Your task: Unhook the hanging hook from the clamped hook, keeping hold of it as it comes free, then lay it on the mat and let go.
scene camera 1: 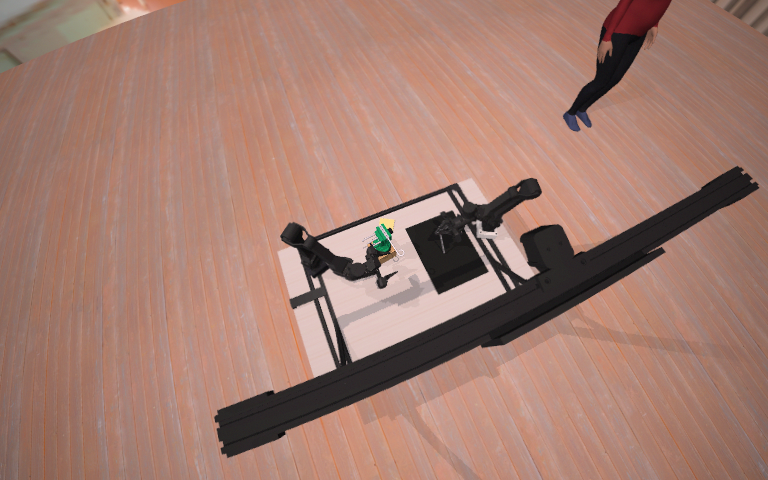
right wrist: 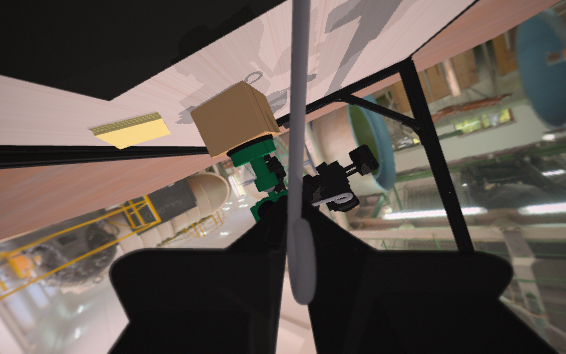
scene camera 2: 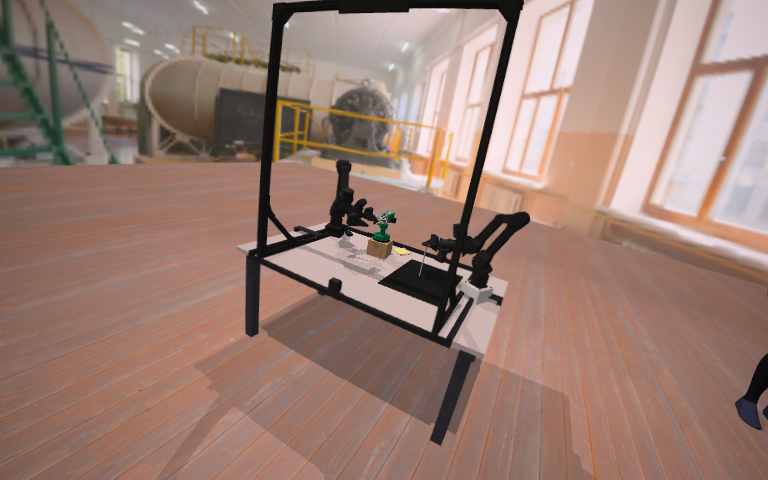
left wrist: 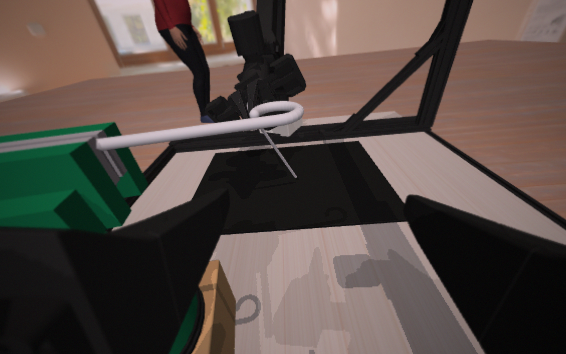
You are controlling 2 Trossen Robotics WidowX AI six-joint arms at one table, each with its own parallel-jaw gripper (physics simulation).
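Places are measured from the left arm's base along level axes (x right, y back, z down), in millimetres.
Pixels of known places: left gripper, fingertip midpoint: (scene camera 1: 394, 262) (right wrist: 340, 172) (scene camera 2: 373, 223) (left wrist: 315, 199); right gripper, fingertip midpoint: (scene camera 1: 434, 234) (right wrist: 290, 202) (scene camera 2: 421, 244); left arm's base, origin of the base link: (scene camera 1: 314, 263) (scene camera 2: 335, 225); right arm's base, origin of the base link: (scene camera 1: 488, 226) (scene camera 2: 478, 284).
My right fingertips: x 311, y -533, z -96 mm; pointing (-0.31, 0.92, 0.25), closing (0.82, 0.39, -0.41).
Observation:
For each thing: its middle in the pictures, then the offset to it from my right fingertips. "pt": a spot on its surface instead. Level surfaces: height alone.
- clamped hook, surface spot: (left wrist: 190, 131) (scene camera 1: 392, 246) pt dx -63, dy +217, dz -81 mm
- green vise, body centre: (left wrist: 69, 297) (right wrist: 268, 179) (scene camera 1: 378, 241) (scene camera 2: 381, 225) dx -148, dy +232, dz -8 mm
- hanging hook, body centre: (right wrist: 308, 26) (left wrist: 275, 142) (scene camera 2: 426, 259) (scene camera 1: 444, 240) dx +45, dy -34, dz +56 mm
- black mat, its level: dz +151 mm
- wooden block, body centre: (left wrist: 164, 350) (right wrist: 240, 123) (scene camera 1: 381, 249) (scene camera 2: 379, 246) dx -146, dy +219, dz +113 mm
- yellow pad, body centre: (right wrist: 137, 131) (scene camera 1: 386, 225) (scene camera 2: 402, 251) dx -251, dy +99, dz +150 mm
The clamped hook (scene camera 1: 393, 247) (left wrist: 190, 131) (right wrist: 343, 198) is a white rod with a curled end, held in a green vise (scene camera 1: 382, 240) (scene camera 2: 383, 228) (left wrist: 45, 185) (right wrist: 263, 172). The hanging hook (scene camera 1: 442, 243) (scene camera 2: 421, 263) (left wrist: 280, 155) (right wrist: 299, 100), a thin grey rod, is apart from it. My right gripper (scene camera 1: 442, 229) (scene camera 2: 426, 242) (right wrist: 290, 202) is shut on it above the black mat (scene camera 1: 464, 268) (scene camera 2: 396, 279) (left wrist: 300, 205) (right wrist: 100, 45). The rod slants down close to the mat; contact is unclear. My left gripper (scene camera 1: 390, 266) (left wrist: 315, 199) is open and empty beside the vise.
A wooden block (scene camera 1: 387, 256) (scene camera 2: 379, 249) (left wrist: 220, 300) (right wrist: 230, 117) carries the vise. A yellow pad (scene camera 1: 387, 222) (scene camera 2: 401, 251) (right wrist: 135, 131) lies near it. Black frame bars (scene camera 1: 396, 204) (scene camera 2: 351, 302) run along the table's edges. A person (scene camera 1: 617, 62) (left wrist: 187, 55) stands beyond the table.

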